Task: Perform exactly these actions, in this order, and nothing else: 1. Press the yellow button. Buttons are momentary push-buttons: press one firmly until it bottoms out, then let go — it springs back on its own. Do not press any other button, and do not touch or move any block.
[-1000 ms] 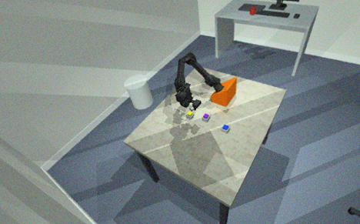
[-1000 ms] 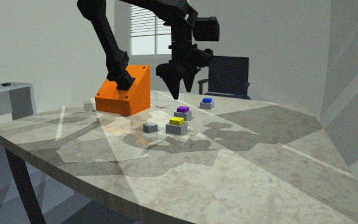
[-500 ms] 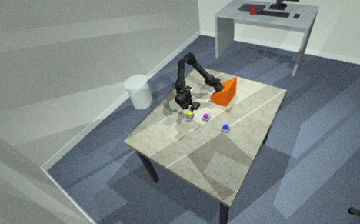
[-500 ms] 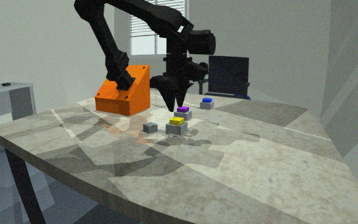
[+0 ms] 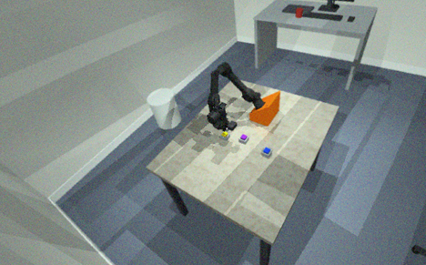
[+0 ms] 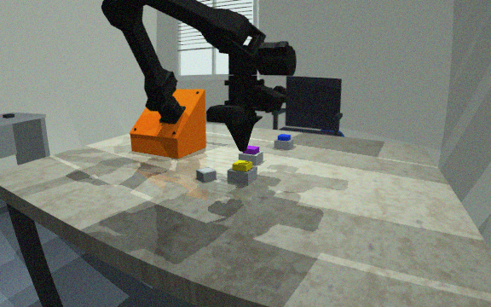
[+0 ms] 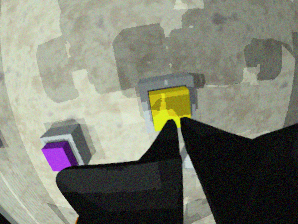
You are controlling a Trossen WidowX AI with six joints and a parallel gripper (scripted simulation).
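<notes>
The yellow button is 3 cm below my gripper tip. From my gripper tip the other things lie so: small grey block (7 cm behind, 3 cm to the right, 5 cm below); then purple button (4 cm behind, 13 cm to the left, 3 cm below); then blue button (2 cm behind, 31 cm to the left, 3 cm below).
</notes>
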